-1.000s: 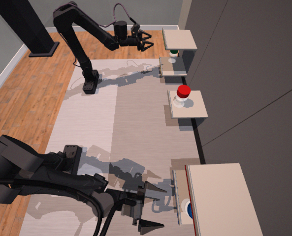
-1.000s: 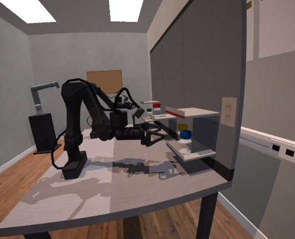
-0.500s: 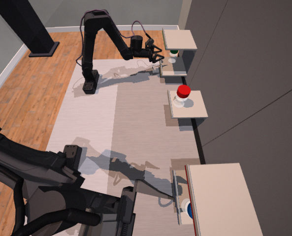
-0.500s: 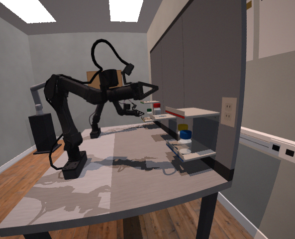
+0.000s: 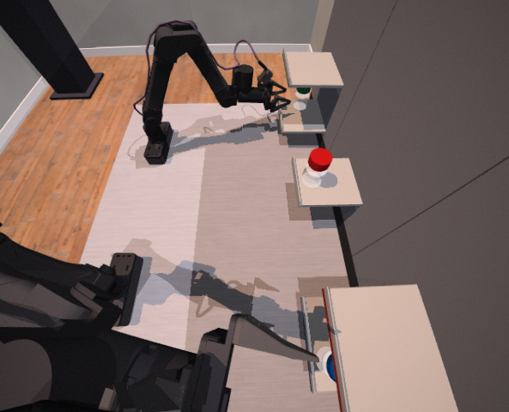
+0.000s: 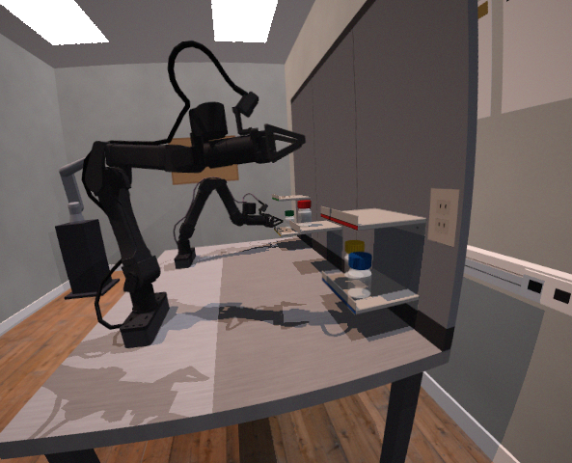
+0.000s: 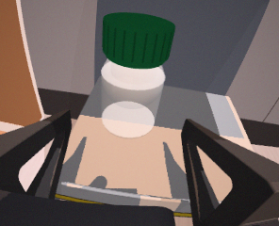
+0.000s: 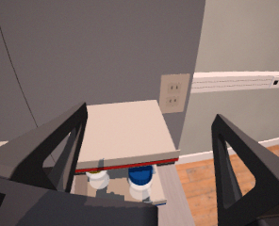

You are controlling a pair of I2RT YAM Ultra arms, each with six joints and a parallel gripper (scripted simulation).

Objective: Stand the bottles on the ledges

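Right now the green-capped bottle is 6 cm ahead of my left hand, 1 cm to the left of it and 1 cm below it. Also, from my left hand: grey wall panel (43 cm to the right, 30 cm above, 17 cm ahead); red-capped bottle (44 cm to the right, 9 cm above, 3 cm ahead); yellow-capped bottle (78 cm to the right, 7 cm ahead, 1 cm below).
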